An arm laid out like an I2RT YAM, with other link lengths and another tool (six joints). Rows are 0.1 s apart.
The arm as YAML. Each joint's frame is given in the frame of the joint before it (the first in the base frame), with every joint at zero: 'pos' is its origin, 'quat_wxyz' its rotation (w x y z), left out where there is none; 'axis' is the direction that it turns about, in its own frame. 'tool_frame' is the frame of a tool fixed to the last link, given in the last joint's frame.
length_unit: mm
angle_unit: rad
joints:
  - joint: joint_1
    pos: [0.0, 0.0, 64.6]
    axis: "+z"
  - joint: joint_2
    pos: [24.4, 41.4, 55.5]
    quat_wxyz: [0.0, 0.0, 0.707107, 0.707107]
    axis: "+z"
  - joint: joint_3
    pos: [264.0, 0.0, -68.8]
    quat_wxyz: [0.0, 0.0, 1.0, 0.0]
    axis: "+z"
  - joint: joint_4
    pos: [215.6, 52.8, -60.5]
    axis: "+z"
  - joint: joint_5
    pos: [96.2, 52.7, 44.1]
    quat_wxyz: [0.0, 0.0, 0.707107, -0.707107]
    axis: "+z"
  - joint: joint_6
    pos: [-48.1, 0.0, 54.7]
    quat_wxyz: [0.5, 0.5, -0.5, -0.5]
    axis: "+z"
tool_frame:
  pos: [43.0, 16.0, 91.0]
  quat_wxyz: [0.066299, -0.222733, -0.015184, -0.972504]
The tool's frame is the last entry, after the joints.
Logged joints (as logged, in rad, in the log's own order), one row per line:
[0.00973 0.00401 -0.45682 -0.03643 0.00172 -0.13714]
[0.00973 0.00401 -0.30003 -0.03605 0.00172 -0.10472]
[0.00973 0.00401 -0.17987 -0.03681 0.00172 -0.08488]
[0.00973 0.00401 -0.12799 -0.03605 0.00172 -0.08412]
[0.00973 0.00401 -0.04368 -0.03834 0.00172 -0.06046]
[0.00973 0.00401 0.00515 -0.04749 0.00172 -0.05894]
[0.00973 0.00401 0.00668 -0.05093 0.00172 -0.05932]
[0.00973 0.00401 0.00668 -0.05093 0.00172 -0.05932]
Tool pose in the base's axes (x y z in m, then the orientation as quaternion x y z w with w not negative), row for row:
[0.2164 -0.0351 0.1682 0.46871 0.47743 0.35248 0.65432]
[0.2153 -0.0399 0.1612 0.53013 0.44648 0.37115 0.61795]
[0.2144 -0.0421 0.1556 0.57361 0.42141 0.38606 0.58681]
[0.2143 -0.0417 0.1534 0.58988 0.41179 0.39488 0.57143]
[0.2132 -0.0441 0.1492 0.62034 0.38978 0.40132 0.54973]
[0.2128 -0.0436 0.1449 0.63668 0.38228 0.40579 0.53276]
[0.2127 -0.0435 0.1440 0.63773 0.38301 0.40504 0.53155]
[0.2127 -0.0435 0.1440 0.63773 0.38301 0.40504 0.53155]
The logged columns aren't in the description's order. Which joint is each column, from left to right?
Columns, left to right: joint_1, joint_3, joint_6, joint_4, joint_2, joint_5.
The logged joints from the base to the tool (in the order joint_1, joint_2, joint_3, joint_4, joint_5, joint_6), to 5 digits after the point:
[0.00973 0.00172 0.00401 -0.03643 -0.13714 -0.45682]
[0.00973 0.00172 0.00401 -0.03605 -0.10472 -0.30003]
[0.00973 0.00172 0.00401 -0.03681 -0.08488 -0.17987]
[0.00973 0.00172 0.00401 -0.03605 -0.08412 -0.12799]
[0.00973 0.00172 0.00401 -0.03834 -0.06046 -0.04368]
[0.00973 0.00172 0.00401 -0.04749 -0.05894 0.00515]
[0.00973 0.00172 0.00401 -0.05093 -0.05932 0.00668]
[0.00973 0.00172 0.00401 -0.05093 -0.05932 0.00668]

